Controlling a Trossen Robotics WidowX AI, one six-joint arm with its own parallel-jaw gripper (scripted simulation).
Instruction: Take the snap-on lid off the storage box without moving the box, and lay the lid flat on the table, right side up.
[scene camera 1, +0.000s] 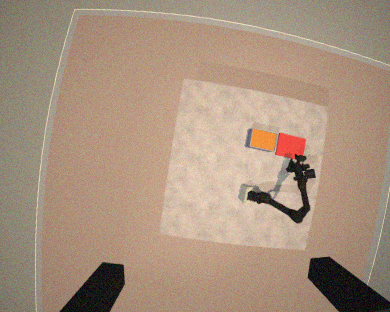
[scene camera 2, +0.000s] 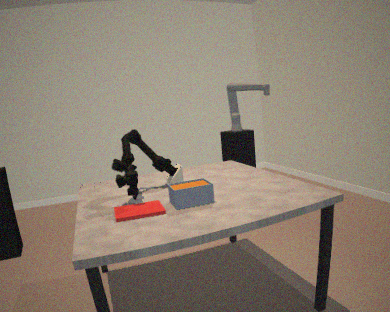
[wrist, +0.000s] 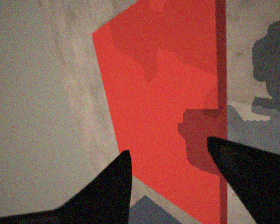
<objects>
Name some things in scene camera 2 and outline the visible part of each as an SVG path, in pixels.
A lid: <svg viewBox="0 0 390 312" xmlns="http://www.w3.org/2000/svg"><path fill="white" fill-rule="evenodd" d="M167 213L160 200L114 207L116 222L148 216L153 217Z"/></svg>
A storage box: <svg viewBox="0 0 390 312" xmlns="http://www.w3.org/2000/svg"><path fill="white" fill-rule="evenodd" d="M213 183L201 178L167 184L169 201L175 209L215 202Z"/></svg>
</objects>
